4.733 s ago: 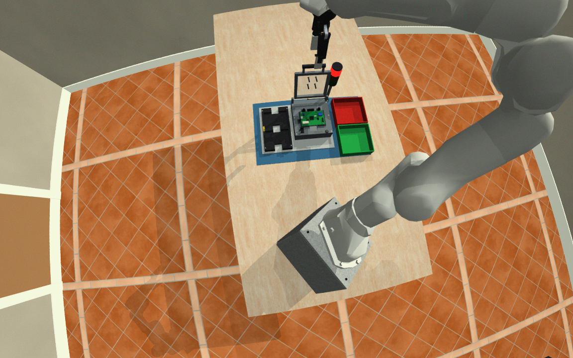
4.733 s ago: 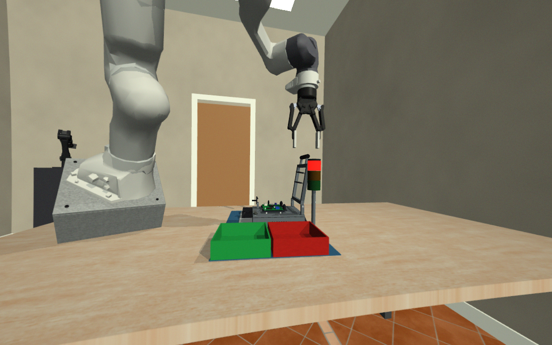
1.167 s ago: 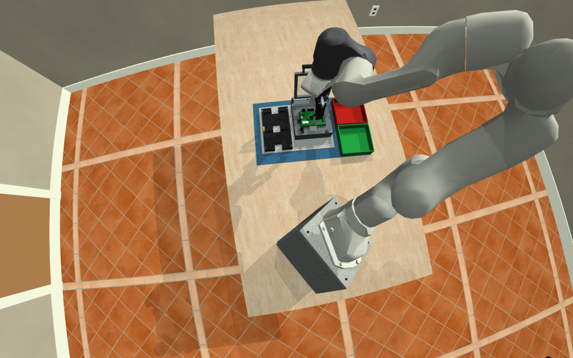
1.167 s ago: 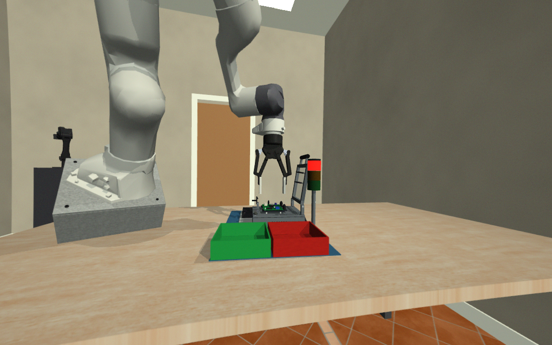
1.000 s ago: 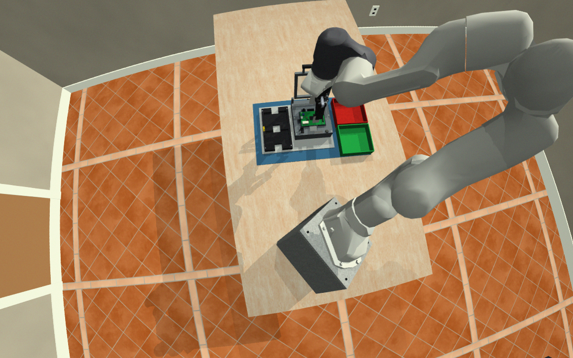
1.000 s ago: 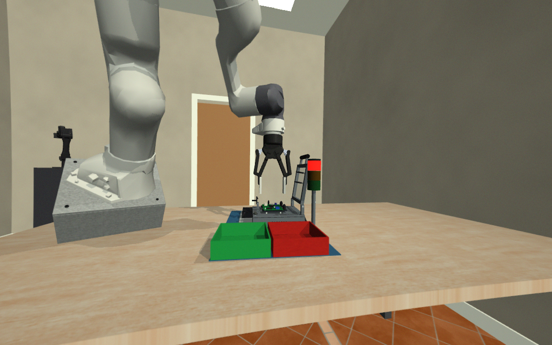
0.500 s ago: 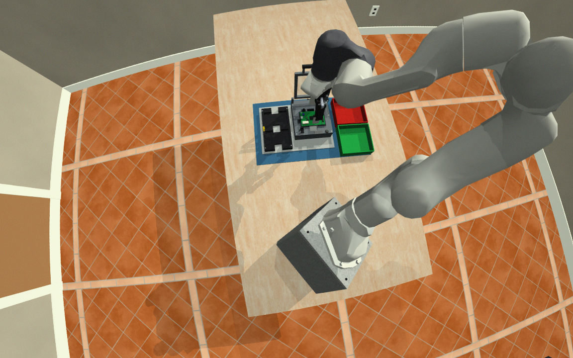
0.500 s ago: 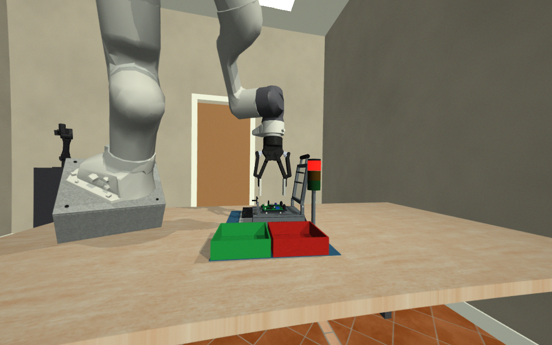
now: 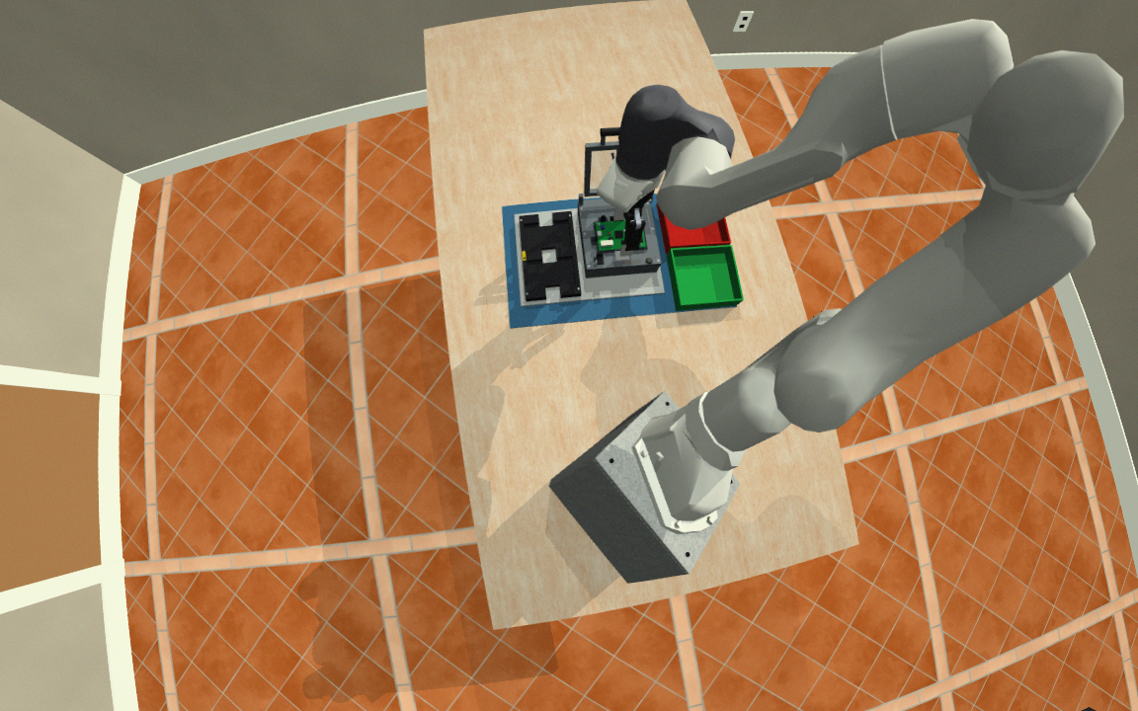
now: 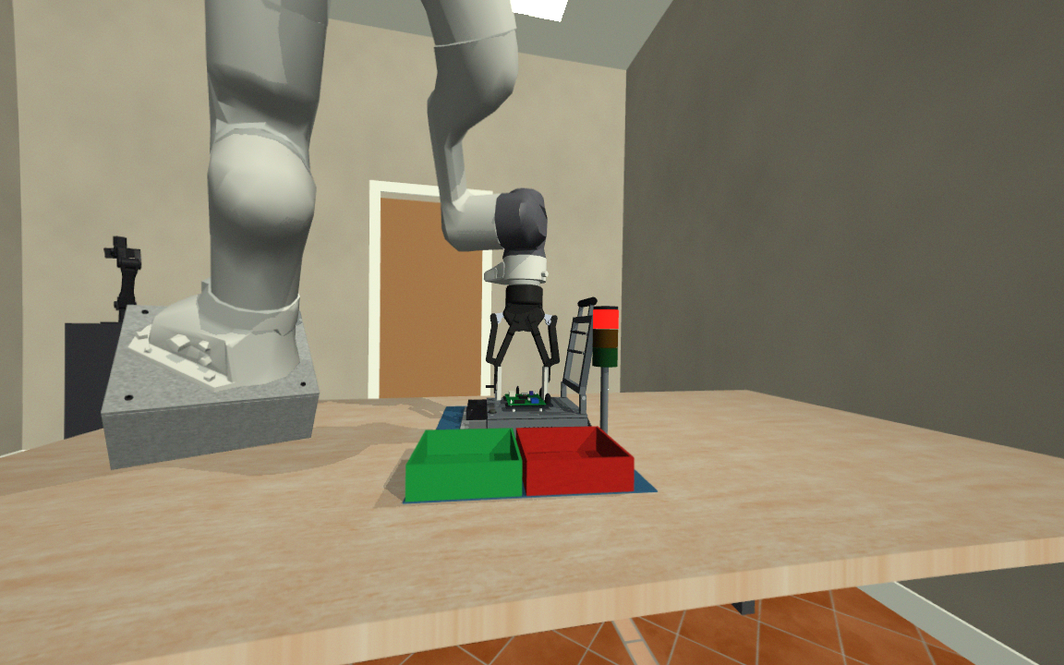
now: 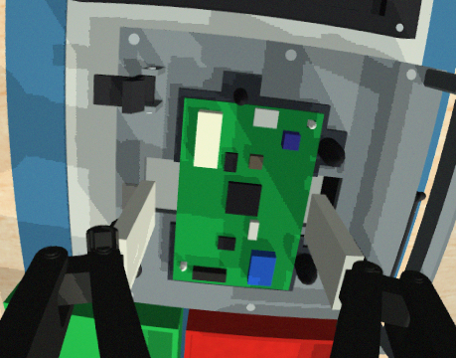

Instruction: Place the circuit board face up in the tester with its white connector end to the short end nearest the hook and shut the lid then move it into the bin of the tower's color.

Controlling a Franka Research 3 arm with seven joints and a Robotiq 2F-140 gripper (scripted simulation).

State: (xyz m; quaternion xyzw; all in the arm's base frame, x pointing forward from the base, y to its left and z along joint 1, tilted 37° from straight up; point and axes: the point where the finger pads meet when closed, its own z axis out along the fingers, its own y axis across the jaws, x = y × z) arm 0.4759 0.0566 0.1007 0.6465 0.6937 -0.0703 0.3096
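The green circuit board lies 20 mm below my hand and 10 mm ahead of it. From my hand the other things lie so: latch hook: 60 mm to the left, 50 mm behind, 10 mm below; then tester plate: 30 mm below, 10 mm to the left, 10 mm ahead; then tester lid: 120 mm ahead, 90 mm above.
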